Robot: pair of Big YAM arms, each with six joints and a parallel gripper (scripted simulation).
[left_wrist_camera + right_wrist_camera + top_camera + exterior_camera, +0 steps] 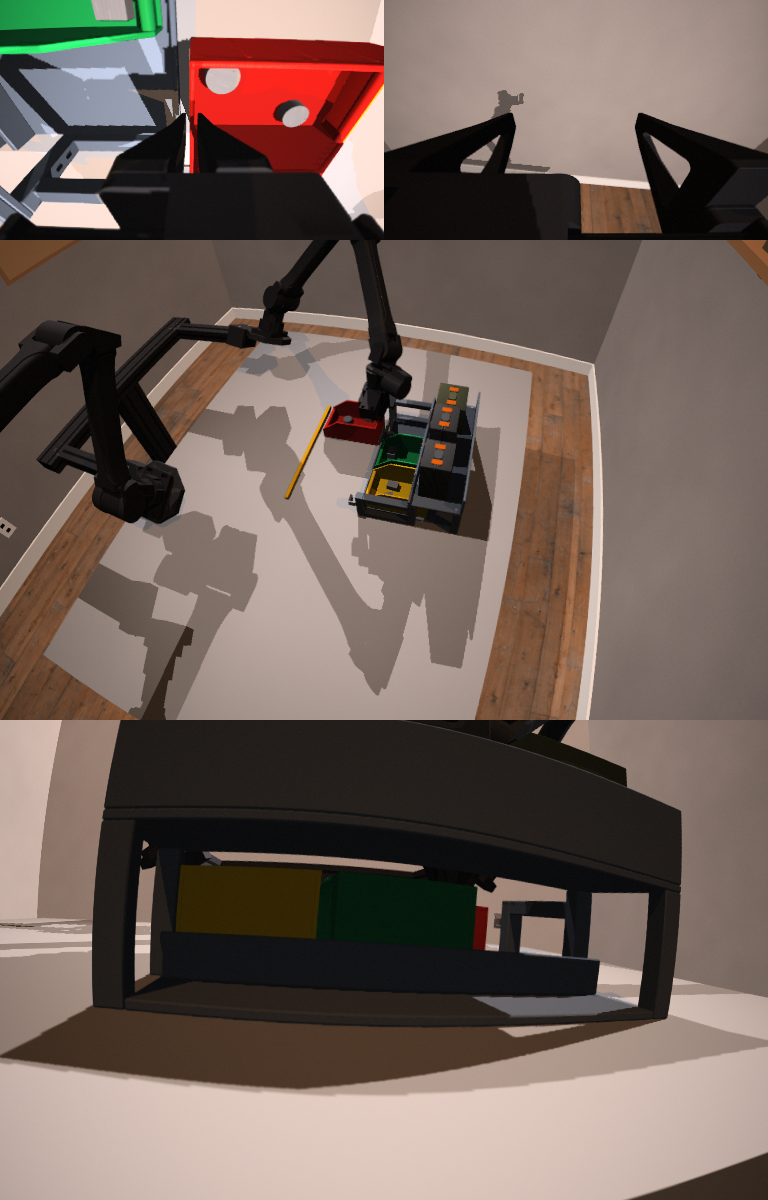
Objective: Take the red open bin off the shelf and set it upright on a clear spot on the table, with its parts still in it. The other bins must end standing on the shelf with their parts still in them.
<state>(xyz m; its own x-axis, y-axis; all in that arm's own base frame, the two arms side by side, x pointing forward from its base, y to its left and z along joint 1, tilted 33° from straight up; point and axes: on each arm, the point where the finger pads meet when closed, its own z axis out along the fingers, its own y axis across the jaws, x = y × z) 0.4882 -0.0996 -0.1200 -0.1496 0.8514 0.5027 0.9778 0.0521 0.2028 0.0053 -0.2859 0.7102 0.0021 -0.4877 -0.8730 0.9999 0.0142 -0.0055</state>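
The red open bin lies 8 cm behind my left hand and 3 cm below it. From my left hand the other things lie so: grey shelf: 14 cm ahead, 10 cm to the right; green bin: 11 cm ahead, 10 cm to the right, 2 cm below.
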